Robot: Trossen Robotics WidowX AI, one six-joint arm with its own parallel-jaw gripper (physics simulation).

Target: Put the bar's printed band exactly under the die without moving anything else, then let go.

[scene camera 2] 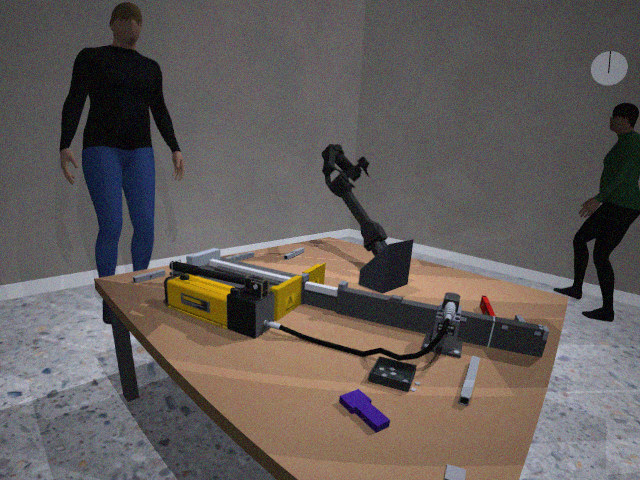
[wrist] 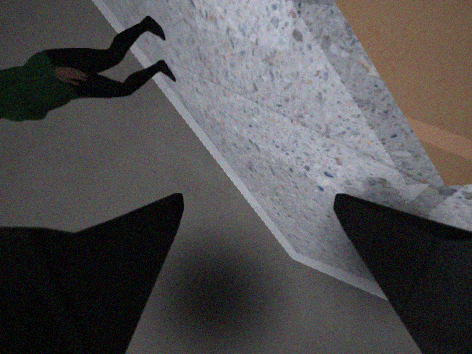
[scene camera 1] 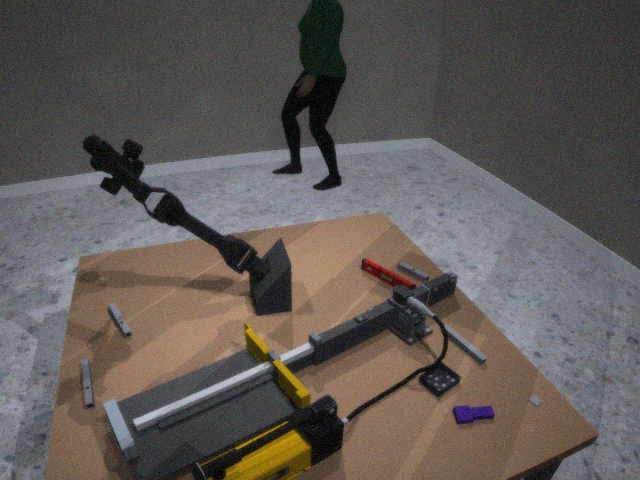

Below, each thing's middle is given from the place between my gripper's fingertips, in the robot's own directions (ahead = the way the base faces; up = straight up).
Scene:
Now: the yellow and black pump unit (scene camera 1: 315, 432) 96 cm ahead of my hand, 38 cm to the left of it and 29 cm below it. Also, from my hand: purple piece (scene camera 2: 357, 402): 91 cm ahead, 89 cm to the left, 34 cm below.

